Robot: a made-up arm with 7 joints. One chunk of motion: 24 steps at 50 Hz.
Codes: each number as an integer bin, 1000 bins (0 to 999) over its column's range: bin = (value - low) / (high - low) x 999, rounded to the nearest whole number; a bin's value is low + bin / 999 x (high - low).
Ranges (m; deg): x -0.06..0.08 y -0.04..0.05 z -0.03..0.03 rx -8..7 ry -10..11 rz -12..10
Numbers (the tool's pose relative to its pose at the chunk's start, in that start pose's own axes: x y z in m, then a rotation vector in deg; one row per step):
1: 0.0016 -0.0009 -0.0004 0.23 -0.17 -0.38
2: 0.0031 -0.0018 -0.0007 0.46 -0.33 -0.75
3: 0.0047 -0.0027 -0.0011 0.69 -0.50 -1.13
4: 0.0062 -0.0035 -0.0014 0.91 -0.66 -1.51
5: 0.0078 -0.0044 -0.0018 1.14 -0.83 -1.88
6: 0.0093 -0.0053 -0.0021 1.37 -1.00 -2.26
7: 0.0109 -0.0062 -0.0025 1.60 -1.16 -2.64
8: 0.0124 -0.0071 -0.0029 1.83 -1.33 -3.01
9: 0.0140 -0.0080 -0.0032 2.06 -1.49 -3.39
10: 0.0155 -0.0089 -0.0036 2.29 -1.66 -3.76
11: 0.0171 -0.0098 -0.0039 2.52 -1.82 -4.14
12: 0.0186 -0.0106 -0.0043 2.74 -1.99 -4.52
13: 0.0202 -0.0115 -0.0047 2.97 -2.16 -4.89
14: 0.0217 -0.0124 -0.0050 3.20 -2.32 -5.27
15: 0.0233 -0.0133 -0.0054 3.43 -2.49 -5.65
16: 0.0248 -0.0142 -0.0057 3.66 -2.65 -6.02
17: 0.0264 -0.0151 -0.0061 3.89 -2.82 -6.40
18: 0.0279 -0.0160 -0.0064 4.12 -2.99 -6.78
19: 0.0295 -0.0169 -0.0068 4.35 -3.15 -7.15
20: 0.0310 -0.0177 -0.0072 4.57 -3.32 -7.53
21: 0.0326 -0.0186 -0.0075 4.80 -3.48 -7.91
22: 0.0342 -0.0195 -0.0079 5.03 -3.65 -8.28
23: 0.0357 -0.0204 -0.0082 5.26 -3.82 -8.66
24: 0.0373 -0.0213 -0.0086 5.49 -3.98 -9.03
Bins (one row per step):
1: 440 434 493 548 468 528
2: 450 424 488 563 460 511
3: 462 414 481 579 452 494
4: 472 405 476 593 444 476
5: 484 395 470 609 436 460
6: 495 385 465 624 428 442
7: 506 375 458 639 421 425
8: 517 365 451 655 412 408
9: 528 355 446 670 405 391
10: 539 345 440 685 397 374
11: 550 335 435 701 389 357
12: 561 326 428 715 381 340
13: 572 316 421 731 373 323
14: 583 306 416 746 365 306
15: 594 296 410 761 357 288
16: 605 286 405 777 350 272
17: 617 276 398 792 342 254
18: 627 266 393 807 333 237
19: 639 256 386 823 326 220
20: 649 248 380 837 318 203
21: 661 238 375 852 310 186
22: 672 228 368 868 302 169
23: 683 218 363 883 294 152
24: 694 208 356 898 286 135

